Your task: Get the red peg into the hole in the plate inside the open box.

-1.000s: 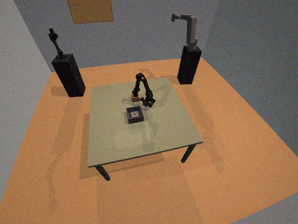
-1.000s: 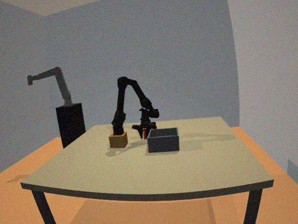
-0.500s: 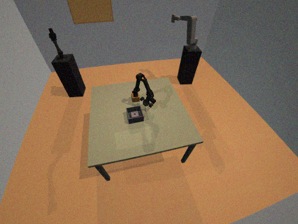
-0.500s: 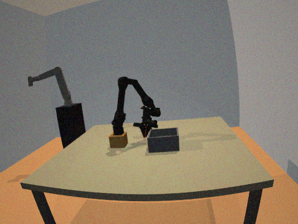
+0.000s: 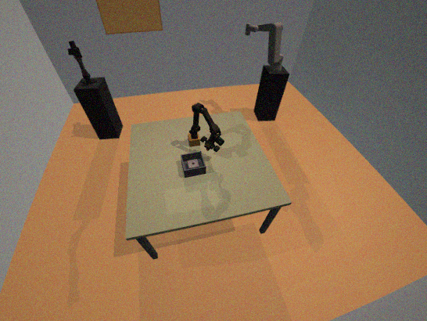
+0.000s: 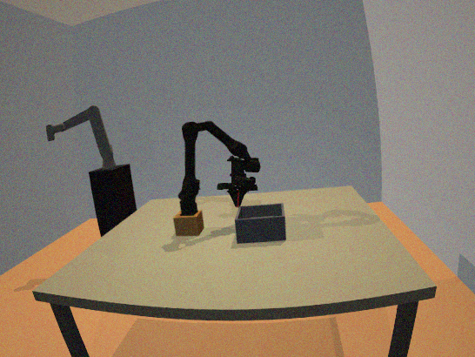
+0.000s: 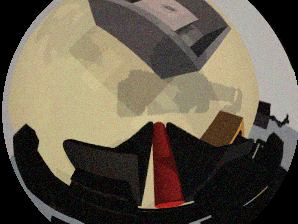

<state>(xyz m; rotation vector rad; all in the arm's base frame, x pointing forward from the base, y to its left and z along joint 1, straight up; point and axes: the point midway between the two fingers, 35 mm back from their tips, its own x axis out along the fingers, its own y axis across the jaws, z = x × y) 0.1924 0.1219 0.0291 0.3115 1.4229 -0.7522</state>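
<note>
Right now my gripper tip is 13 cm short of the plate, 14 cm to the left of it and 3 cm above it. The rest, counted from my gripper tip: red peg 1 cm to the left, 3 cm above; dark box 13 cm ahead, 14 cm to the right, 5 cm below.
</note>
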